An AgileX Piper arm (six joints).
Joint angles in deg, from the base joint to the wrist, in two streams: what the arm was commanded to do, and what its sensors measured. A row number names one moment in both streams.
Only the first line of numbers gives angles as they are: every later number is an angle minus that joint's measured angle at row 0.
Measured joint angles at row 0: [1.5, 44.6, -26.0, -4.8, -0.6, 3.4]
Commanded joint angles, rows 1 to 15: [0.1, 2.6, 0.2, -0.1, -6.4, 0.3]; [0.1, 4.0, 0.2, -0.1, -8.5, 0.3]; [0.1, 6.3, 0.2, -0.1, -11.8, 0.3]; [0.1, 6.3, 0.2, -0.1, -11.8, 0.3]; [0.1, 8.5, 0.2, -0.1, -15.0, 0.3]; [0.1, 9.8, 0.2, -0.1, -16.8, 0.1]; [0.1, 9.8, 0.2, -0.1, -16.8, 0.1]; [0.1, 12.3, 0.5, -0.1, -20.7, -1.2]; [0.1, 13.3, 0.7, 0.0, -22.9, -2.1]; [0.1, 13.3, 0.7, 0.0, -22.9, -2.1]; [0.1, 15.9, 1.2, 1.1, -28.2, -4.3]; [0.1, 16.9, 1.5, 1.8, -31.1, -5.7]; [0.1, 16.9, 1.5, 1.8, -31.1, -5.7]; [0.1, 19.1, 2.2, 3.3, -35.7, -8.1]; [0.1, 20.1, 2.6, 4.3, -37.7, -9.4]
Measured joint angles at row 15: [0.0, 17.9, 1.8, 2.0, -30.7, -5.5]
